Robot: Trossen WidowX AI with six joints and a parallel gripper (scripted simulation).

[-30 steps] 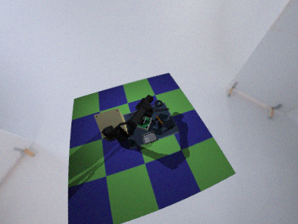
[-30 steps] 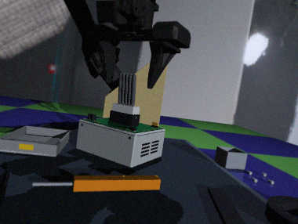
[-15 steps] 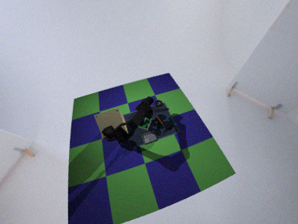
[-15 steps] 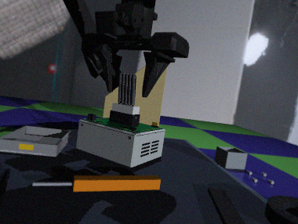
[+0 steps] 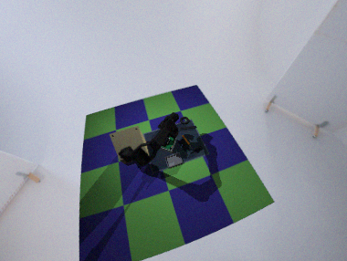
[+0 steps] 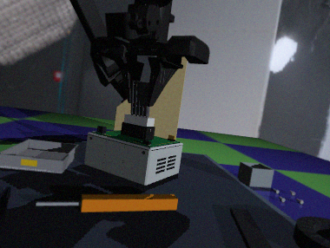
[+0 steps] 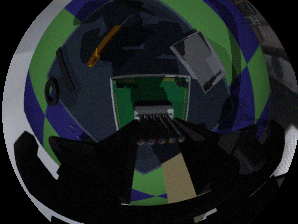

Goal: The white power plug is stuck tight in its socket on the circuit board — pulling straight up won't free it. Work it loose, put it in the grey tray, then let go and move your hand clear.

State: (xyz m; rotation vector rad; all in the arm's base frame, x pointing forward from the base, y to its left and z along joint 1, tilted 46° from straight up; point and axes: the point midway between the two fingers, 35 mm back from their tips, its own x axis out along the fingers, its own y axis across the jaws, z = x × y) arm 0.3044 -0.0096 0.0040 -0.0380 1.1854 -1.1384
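Now: gripper tip 2 cm above the white power plug. From my gripper tip the other things lie so: black bar: 22 cm ahead, 9 cm to the left, 10 cm below; then dark mat: 5 cm ahead, 10 cm below.
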